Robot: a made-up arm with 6 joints. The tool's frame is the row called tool.
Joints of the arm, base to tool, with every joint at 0 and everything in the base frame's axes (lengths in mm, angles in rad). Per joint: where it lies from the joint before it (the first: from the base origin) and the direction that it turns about. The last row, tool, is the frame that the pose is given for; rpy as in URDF.
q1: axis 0 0 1 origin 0 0 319.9
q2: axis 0 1 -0.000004 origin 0 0 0
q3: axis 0 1 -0.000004 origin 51.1 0 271.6
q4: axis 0 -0.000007 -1 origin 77.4 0 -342
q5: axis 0 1 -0.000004 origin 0 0 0
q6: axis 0 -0.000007 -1 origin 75.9 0 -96.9
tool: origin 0 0 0 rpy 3.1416 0 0
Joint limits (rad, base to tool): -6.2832..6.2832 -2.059..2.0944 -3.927..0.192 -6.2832..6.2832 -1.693..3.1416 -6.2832..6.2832
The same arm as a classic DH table. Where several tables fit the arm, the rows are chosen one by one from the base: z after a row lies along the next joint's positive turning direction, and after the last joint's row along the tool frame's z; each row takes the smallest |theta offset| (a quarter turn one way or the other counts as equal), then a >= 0, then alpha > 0; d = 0 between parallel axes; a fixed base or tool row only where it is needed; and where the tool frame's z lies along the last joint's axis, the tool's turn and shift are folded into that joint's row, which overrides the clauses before.
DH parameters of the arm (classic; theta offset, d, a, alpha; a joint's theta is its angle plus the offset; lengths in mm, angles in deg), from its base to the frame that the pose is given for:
q1: 0 319.9 0 -90
q2: -79.34 0 276.4 0
q3: 79.34 0 77.4 -90
q4: 0 342 0 90
q5: 0 0 75.9 -90
q6: 0 96.9 0 0
Joint limits (deg, base to tool): -360..360 -117.97..120 -225..11 -360..360 -97..180 -360..360

